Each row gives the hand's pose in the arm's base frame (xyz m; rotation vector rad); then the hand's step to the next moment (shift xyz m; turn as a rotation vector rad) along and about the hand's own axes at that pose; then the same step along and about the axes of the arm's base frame.
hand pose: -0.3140 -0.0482 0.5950 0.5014 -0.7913 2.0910
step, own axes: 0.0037 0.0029 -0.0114 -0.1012 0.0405 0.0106
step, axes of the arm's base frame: -0.0053 0.0086 -0.0071 0.0266 -0.0827 -0.0667
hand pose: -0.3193 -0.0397 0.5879 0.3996 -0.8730 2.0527
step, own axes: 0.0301 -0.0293 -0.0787 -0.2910 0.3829 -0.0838
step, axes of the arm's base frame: 0.0086 0.0849 -0.0259 -0.1346 -0.2627 -0.3888
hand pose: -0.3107 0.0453 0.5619 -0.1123 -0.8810 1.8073
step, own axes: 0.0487 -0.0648 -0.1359 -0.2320 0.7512 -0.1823
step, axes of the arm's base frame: 0.0931 0.1206 -0.0428 -0.3995 -0.2197 -0.6660
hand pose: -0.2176 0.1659 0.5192 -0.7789 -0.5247 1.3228
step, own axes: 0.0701 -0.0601 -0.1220 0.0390 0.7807 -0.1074
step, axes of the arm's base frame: 0.1421 0.0403 -0.0397 -0.4219 0.0621 -0.6638
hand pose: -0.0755 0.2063 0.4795 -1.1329 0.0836 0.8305
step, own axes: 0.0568 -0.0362 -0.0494 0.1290 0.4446 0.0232
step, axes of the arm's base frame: 0.0794 -0.0159 -0.0207 -0.1936 0.1628 -0.3884
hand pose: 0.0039 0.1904 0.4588 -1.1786 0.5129 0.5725
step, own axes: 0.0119 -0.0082 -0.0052 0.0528 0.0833 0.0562
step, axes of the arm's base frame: 0.0139 -0.0055 -0.0035 -0.0109 0.0840 -0.0756
